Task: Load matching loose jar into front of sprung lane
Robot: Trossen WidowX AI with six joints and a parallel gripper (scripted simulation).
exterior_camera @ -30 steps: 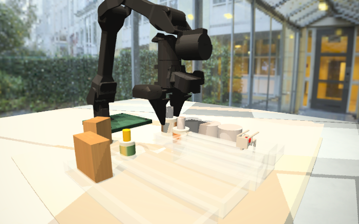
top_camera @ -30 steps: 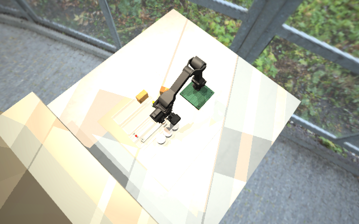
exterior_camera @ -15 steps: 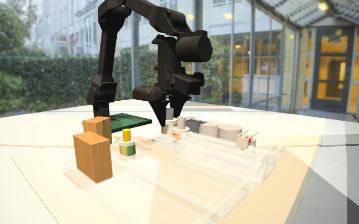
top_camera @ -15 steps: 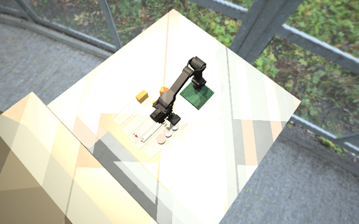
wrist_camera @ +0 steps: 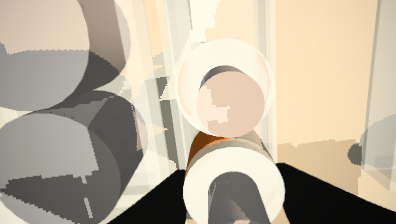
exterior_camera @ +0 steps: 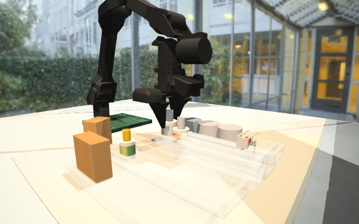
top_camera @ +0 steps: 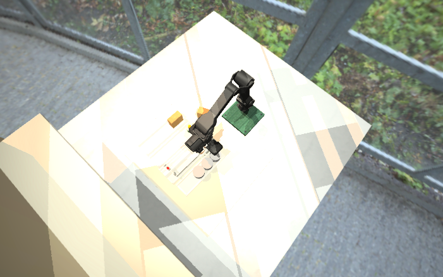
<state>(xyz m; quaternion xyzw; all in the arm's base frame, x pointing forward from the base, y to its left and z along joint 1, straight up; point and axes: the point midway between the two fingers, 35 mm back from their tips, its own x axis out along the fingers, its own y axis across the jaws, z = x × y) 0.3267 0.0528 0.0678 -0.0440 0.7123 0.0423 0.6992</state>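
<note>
Right now the clear lane is 15 cm ahead of my gripper tip, 1 cm to the right of it and 3 cm below it. Round my gripper tip: pusher plate 15 cm ahead, 1 cm to the right.
</note>
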